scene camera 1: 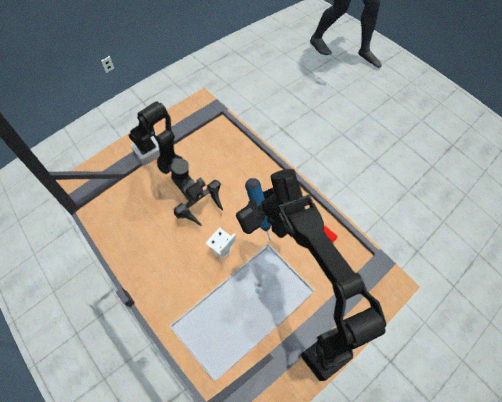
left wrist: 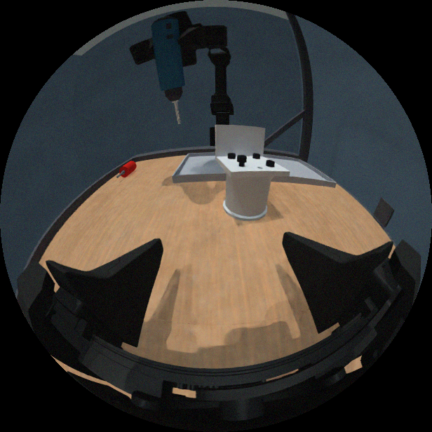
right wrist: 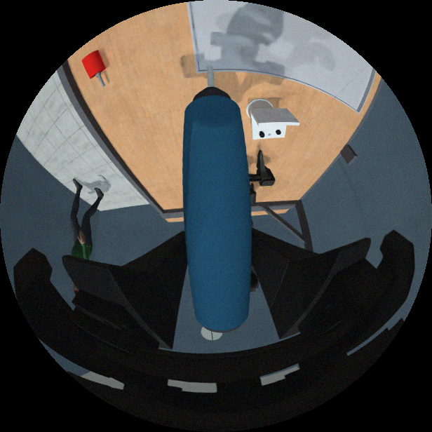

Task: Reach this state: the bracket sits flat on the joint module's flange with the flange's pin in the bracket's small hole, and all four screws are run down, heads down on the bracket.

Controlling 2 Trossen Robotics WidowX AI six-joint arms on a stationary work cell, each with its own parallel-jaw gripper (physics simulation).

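Places are measured from the left arm's base along level axes (x back, y right, z up), in metres.
Pixels of known places: left gripper, fingertip midpoint: (scene camera 1: 212,218); right gripper, fingertip midpoint: (scene camera 1: 255,198); left arm's base at its link origin: (scene camera 1: 146,146); right arm's base at its link origin: (scene camera 1: 328,355).
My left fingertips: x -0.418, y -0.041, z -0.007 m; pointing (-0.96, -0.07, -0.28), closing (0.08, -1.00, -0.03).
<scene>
For each thing: its top centre in the pictures, then the offset to it from my left fingertips.
- shallow grey tray at its top centre: (scene camera 1: 243,309) dx -0.312, dy +0.097, dz -0.020 m
- red-handled tool at its top centre: (scene camera 1: 324,229) dx -0.262, dy -0.283, dz -0.002 m
The white bracket (scene camera 1: 215,241) (left wrist: 240,140) (right wrist: 275,116) lies on top of the upright joint module (left wrist: 247,195), its tall plate upright. Several black screw heads show on it in the left wrist view; one screw (left wrist: 241,159) stands proud with its shank visible, while the others look lower. A small hole shows near the bracket's edge; whether the pin is in it cannot be told. My left gripper (scene camera 1: 211,216) (left wrist: 223,242) is open and empty beside the module. My right gripper (scene camera 1: 263,205) (right wrist: 217,235) is shut on the blue screwdriver (scene camera 1: 254,192) (left wrist: 168,65) (right wrist: 215,165), bit down, apart from the bracket.
A shallow grey tray (scene camera 1: 215,330) (left wrist: 200,178) (right wrist: 335,75) lies near the module. A red-handled tool (scene camera 1: 330,234) (left wrist: 128,169) (right wrist: 93,64) lies by the table's side rail, partly behind the right arm in the scene view. A person stands beyond the table.
</scene>
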